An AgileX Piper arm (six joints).
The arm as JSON. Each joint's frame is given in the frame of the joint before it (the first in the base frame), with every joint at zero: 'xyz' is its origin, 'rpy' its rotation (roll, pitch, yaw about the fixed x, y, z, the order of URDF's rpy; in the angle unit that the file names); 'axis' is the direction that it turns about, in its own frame. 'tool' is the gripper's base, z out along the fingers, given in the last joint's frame.
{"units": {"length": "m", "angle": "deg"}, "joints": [
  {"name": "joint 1", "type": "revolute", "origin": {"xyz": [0.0, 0.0, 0.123], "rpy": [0.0, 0.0, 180.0]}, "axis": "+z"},
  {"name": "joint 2", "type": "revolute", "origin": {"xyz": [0.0, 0.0, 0.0], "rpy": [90.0, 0.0, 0.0]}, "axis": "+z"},
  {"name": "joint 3", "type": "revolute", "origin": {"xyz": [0.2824, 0.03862, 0.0], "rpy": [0.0, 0.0, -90.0]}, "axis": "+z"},
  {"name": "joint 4", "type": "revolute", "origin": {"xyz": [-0.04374, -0.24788, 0.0], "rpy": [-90.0, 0.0, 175.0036]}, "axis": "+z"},
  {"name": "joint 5", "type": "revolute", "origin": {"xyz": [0.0, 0.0, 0.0], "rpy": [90.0, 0.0, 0.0]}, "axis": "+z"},
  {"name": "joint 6", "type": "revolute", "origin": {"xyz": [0.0, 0.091, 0.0], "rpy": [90.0, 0.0, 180.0]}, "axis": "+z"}
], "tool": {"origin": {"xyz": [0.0, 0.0, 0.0], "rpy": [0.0, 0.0, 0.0]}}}
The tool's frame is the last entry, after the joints.
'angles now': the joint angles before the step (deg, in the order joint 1, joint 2, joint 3, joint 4, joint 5, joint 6). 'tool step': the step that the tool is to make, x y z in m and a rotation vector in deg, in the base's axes. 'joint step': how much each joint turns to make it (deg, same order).
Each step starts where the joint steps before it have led.
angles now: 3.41 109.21 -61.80 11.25 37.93 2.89
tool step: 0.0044 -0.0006 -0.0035 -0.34 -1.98 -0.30
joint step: -0.01 0.71 -0.02 -0.14 -2.70 0.00
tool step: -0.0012 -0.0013 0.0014 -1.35 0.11 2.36
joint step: 0.01 -0.31 0.02 -1.59 0.61 -1.21
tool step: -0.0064 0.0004 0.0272 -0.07 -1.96 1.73
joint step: 0.08 -4.67 -0.01 -0.33 2.87 -1.11
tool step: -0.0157 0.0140 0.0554 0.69 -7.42 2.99
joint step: 2.56 -9.58 -0.06 -0.12 2.23 -0.08
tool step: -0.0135 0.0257 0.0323 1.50 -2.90 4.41
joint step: 4.60 -4.70 -1.59 0.78 3.20 0.36
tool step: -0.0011 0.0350 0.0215 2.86 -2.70 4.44
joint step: 5.69 -0.33 -4.05 1.81 0.98 0.90
